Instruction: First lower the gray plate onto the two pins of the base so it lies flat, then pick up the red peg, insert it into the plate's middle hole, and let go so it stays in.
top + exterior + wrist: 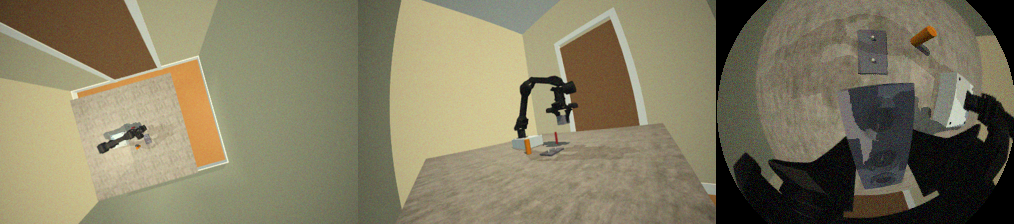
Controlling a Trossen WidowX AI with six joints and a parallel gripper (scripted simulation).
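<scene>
Now: the flat base 140 mm to the right of my gripper tip, 130 mm below it and 10 mm ahead of it. The rest, counted from my gripper tip: gray plate 30 mm above; then red peg 120 mm behind, 100 mm below, 40 mm to the left; then orange cylinder 210 mm to the right, 100 mm below, 100 mm behind.
</scene>
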